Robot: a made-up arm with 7 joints.
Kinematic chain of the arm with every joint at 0, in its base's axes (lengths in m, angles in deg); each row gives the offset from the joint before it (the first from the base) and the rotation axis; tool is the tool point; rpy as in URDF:
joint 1: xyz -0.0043 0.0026 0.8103 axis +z
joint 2: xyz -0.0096 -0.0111 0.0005 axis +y
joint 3: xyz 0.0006 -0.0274 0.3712 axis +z
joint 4: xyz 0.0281 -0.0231 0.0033 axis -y
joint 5: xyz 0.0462 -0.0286 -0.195 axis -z
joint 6: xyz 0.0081 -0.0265 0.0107 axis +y
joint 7: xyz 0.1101 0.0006 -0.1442 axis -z
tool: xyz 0.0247 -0.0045 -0.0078 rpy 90 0 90
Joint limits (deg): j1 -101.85..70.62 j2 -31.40..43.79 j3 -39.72..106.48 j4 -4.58..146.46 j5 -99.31..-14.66 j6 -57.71..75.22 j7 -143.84..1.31
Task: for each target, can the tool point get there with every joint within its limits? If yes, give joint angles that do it. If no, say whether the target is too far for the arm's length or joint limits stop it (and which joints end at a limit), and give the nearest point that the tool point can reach.
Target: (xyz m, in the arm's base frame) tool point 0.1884 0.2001 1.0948
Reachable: yes | joints -38.75 8.28 75.39 25.29 -46.64 -44.86 -11.59
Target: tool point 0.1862 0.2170 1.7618
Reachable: no: too far | nearest point 0.1512 0.1645 1.5505 | short by 0.220 m
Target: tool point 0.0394 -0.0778 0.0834
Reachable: no: joint limits stop it (at a limit: joint 2, joint 5, joint 7) | nearest point 0.0913 -0.1732 0.6662 | short by 0.593 m
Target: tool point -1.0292 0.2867 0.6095
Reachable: no: too far | nearest point -0.4373 0.1226 0.9887 | short by 0.722 m
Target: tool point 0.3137 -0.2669 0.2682
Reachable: no: joint limits stop it (at a limit: joint 2, joint 5, joint 7) | nearest point 0.2589 -0.2204 0.6658 | short by 0.404 m
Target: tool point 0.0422 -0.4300 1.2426
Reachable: yes | joints -76.93 11.27 -3.58 69.63 -24.06 -28.61 -14.55
